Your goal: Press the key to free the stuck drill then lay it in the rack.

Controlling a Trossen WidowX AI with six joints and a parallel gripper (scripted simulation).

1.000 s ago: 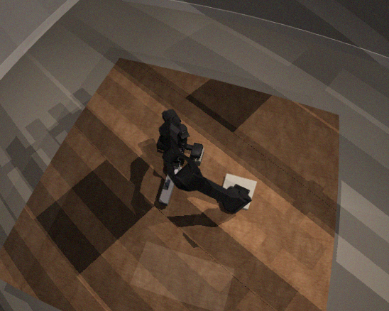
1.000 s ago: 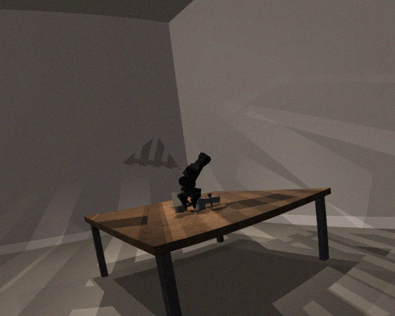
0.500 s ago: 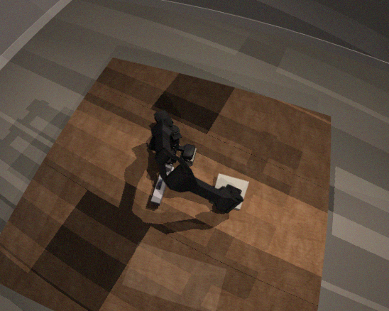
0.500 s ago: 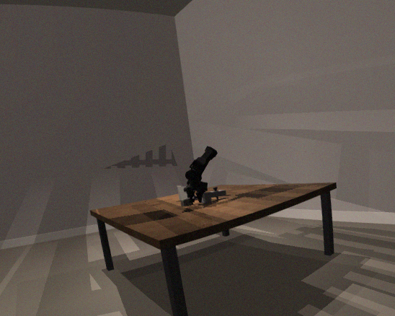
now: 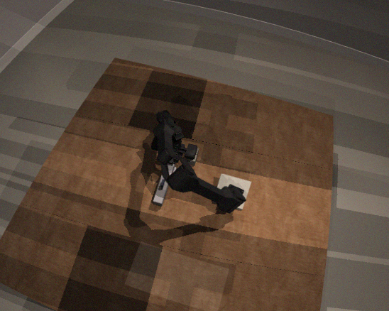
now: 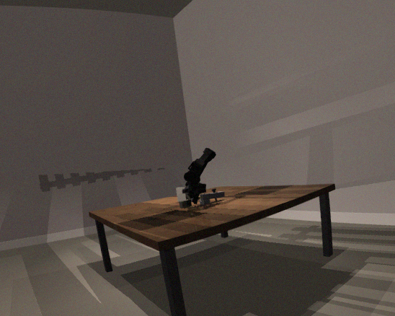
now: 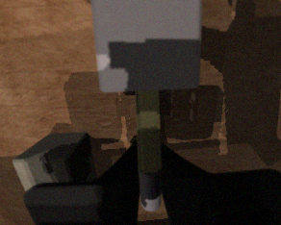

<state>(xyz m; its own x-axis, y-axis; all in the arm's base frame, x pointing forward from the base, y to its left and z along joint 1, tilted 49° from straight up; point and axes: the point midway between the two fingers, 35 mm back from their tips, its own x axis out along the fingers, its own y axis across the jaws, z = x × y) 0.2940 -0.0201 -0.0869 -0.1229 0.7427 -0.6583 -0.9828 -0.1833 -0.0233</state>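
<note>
My gripper tip is 4 cm to the right of the drill, 3 cm below it and 1 cm past it. Round my gripper tip: dark key: 16 cm to the left, 4 cm above, 2 cm behind; grey drill block: 14 cm to the left, 2 cm behind, 2 cm above; rack: 7 cm behind, 4 cm to the right.
</note>
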